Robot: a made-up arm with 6 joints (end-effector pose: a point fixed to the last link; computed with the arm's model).
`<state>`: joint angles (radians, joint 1 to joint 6).
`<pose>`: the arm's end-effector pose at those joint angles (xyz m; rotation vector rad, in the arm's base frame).
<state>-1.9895 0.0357 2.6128 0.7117 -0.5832 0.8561</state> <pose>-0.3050 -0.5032 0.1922 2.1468 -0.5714 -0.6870</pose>
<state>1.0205 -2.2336 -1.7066 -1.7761 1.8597 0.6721</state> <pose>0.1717 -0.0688 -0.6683 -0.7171 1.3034 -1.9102</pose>
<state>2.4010 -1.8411 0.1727 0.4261 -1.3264 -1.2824</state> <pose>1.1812 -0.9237 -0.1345 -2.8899 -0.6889 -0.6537</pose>
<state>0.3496 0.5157 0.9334 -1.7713 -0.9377 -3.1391</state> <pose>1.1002 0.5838 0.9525 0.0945 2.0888 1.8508</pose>
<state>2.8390 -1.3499 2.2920 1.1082 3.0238 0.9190</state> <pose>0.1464 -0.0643 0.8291 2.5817 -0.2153 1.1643</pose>
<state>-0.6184 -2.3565 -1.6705 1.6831 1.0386 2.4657</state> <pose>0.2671 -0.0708 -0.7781 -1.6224 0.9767 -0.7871</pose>
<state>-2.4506 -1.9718 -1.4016 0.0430 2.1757 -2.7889</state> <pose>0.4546 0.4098 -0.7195 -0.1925 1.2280 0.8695</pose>
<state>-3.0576 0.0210 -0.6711 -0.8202 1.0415 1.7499</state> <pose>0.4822 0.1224 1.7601 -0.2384 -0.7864 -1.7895</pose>
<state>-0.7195 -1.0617 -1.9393 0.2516 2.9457 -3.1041</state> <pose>-0.5503 0.4693 -0.0061 -0.0439 0.0734 2.2104</pose>
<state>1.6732 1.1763 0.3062 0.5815 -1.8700 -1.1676</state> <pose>-0.0008 1.3797 0.7520 0.4629 0.5229 0.4235</pose>
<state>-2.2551 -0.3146 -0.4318 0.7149 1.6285 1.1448</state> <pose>0.5345 0.4703 1.6147 0.9442 0.5821 -0.7222</pose>
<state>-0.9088 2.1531 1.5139 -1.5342 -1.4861 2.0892</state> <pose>0.2667 -0.0167 -0.7635 -1.8583 -1.2684 -2.0471</pose>
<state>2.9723 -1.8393 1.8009 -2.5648 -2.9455 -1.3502</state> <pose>0.6376 -0.1288 0.7562 2.2675 -1.8749 -0.1807</pose>
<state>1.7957 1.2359 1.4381 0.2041 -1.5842 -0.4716</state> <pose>-0.2063 1.1616 -0.1383 -0.9576 0.6596 1.0684</pose>
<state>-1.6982 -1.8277 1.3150 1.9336 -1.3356 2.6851</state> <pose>-0.0620 0.9958 0.8639 1.6998 0.0123 -2.5078</pose>
